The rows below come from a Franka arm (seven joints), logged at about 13 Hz.
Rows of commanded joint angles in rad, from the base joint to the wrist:
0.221, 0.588, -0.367, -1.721, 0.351, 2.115, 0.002
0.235, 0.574, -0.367, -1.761, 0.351, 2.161, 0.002
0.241, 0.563, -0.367, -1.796, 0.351, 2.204, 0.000
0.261, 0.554, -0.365, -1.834, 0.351, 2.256, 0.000
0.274, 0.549, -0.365, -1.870, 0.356, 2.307, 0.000
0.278, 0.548, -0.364, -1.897, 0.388, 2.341, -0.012
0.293, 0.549, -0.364, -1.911, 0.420, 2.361, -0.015
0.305, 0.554, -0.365, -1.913, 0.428, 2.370, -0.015
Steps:
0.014, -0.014, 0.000, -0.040, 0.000, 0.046, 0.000
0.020, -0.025, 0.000, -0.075, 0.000, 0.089, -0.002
0.040, -0.034, 0.002, -0.113, 0.000, 0.141, -0.002
0.053, -0.039, 0.002, -0.149, 0.005, 0.192, -0.002
0.057, -0.040, 0.003, -0.176, 0.037, 0.226, -0.014
0.072, -0.039, 0.003, -0.190, 0.069, 0.246, -0.017
0.084, -0.034, 0.002, -0.192, 0.077, 0.255, -0.017

